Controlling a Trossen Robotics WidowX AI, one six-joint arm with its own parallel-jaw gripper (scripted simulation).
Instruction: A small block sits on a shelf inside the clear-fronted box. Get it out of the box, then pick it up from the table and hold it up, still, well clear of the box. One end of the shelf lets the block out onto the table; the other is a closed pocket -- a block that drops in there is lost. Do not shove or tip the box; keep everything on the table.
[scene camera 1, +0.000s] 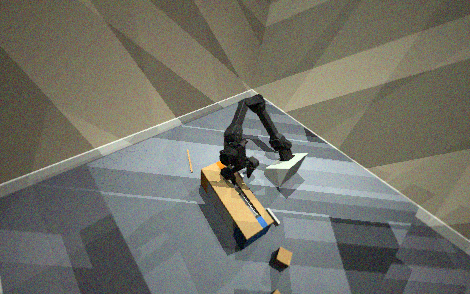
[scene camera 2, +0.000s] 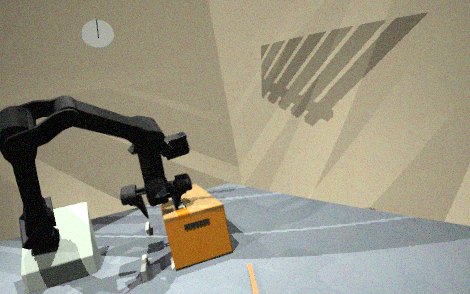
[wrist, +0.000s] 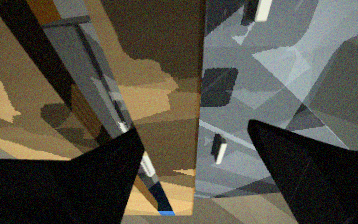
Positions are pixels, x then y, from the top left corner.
Labels:
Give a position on a tan box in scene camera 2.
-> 199, 232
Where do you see my gripper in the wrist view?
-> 197, 126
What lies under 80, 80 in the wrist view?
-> A tan box.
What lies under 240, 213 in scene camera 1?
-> A tan box.

